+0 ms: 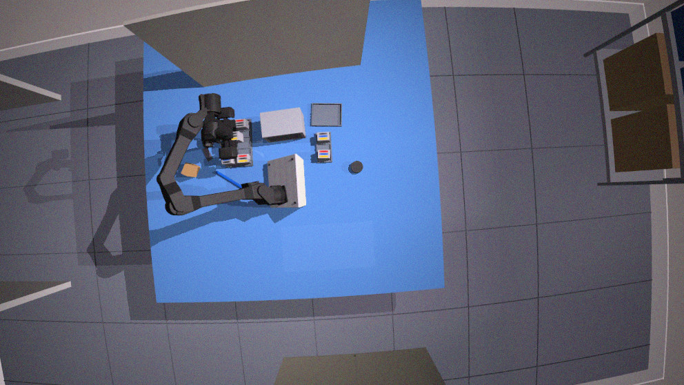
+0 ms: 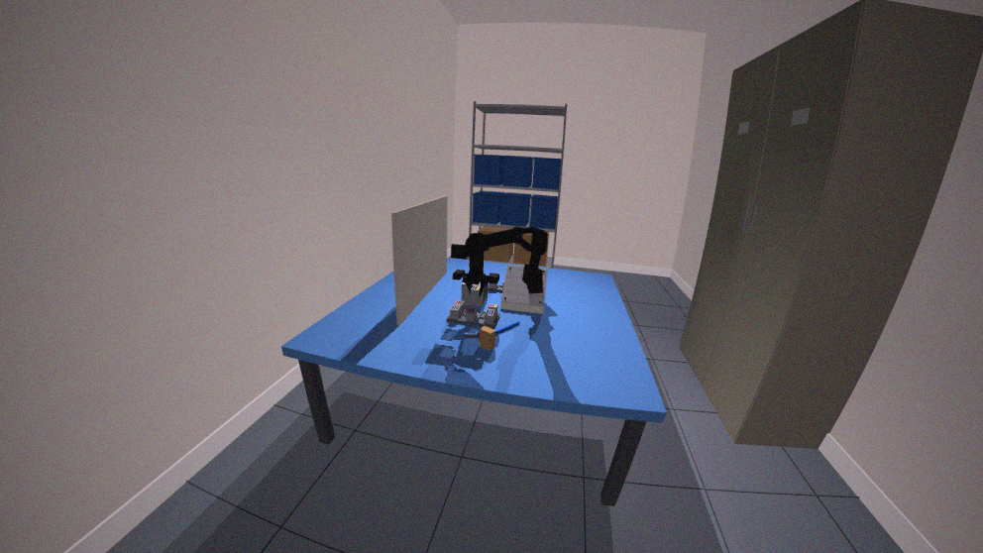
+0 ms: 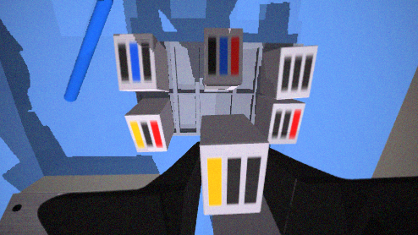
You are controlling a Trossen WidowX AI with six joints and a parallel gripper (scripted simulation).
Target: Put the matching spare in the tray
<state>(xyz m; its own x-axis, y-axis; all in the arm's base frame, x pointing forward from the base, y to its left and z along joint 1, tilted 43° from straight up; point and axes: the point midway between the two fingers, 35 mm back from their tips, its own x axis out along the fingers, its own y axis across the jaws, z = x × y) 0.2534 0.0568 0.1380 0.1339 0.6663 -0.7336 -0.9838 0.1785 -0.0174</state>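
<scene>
The shallow grey tray lies 40 mm ahead of my gripper tip, 370 mm to the right of it and 90 mm below it. Round my gripper tip: mounted unit 20 mm ahead, 180 mm to the right, 40 mm below; blue pen 140 mm behind, 100 mm to the left, 90 mm below; brown block 70 mm behind, 240 mm to the left, 60 mm below.
</scene>
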